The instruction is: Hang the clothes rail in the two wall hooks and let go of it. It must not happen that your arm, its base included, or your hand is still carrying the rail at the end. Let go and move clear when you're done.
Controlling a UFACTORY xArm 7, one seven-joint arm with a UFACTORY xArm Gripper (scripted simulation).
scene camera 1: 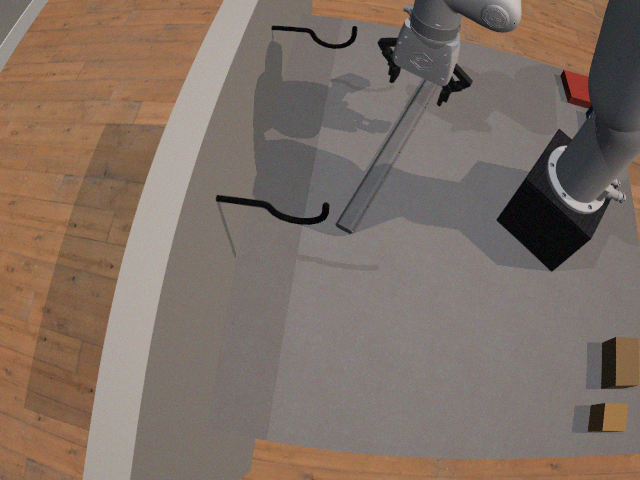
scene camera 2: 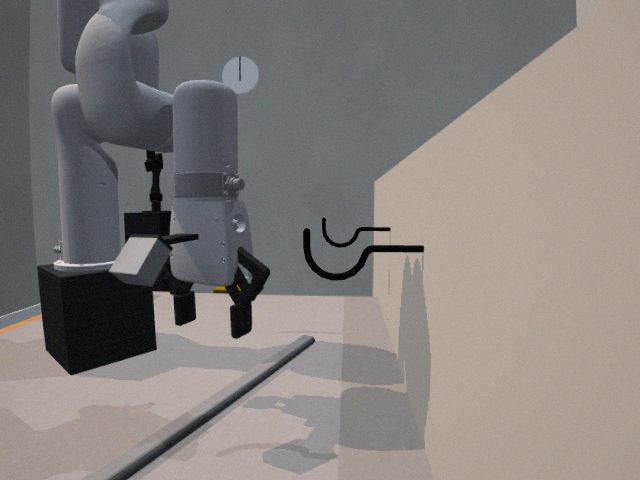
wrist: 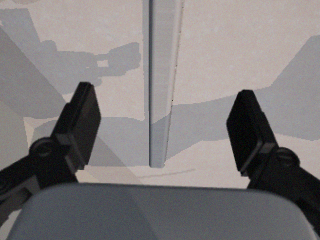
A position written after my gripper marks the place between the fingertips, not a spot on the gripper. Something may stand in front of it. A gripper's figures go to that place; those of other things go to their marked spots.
Scene:
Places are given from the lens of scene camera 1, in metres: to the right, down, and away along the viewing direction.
my gripper (scene camera 1: pixel 417 89): 0.17, -0.26, 0.81
clothes rail (scene camera 1: pixel 353 212): 0.05, -0.04, 0.82
red block (scene camera 1: pixel 575 85): 0.61, -0.37, 0.96
beige wall (scene camera 1: pixel 154 392): -0.16, 0.15, 0.43
The marked spots on the beige wall and the clothes rail are 0.49 m apart.

